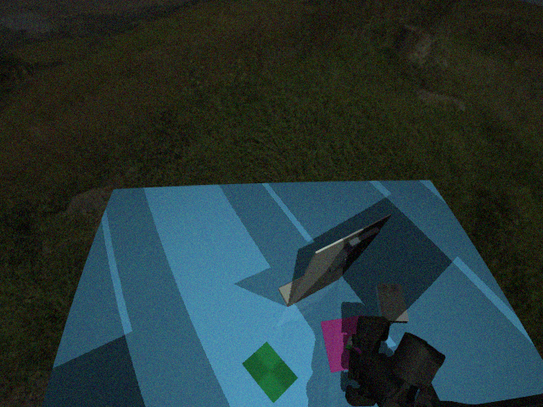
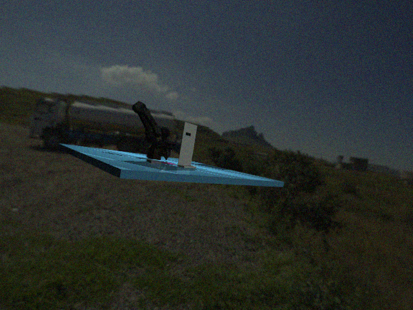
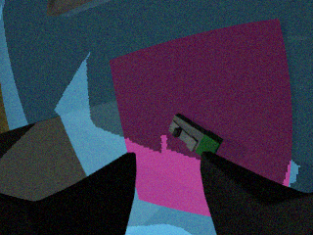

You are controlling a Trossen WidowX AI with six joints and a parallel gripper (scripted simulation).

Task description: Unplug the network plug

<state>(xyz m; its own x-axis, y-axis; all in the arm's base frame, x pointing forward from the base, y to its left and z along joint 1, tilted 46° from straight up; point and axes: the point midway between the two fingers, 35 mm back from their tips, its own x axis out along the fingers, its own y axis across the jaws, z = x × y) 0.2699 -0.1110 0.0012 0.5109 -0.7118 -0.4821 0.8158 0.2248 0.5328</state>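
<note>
Right now the network plug is 20 mm below my gripper tip. The rest, counted from my gripper tip: upright panel: 160 mm ahead, 110 mm above, 40 mm to the left; magenta square: 30 mm below.
</note>
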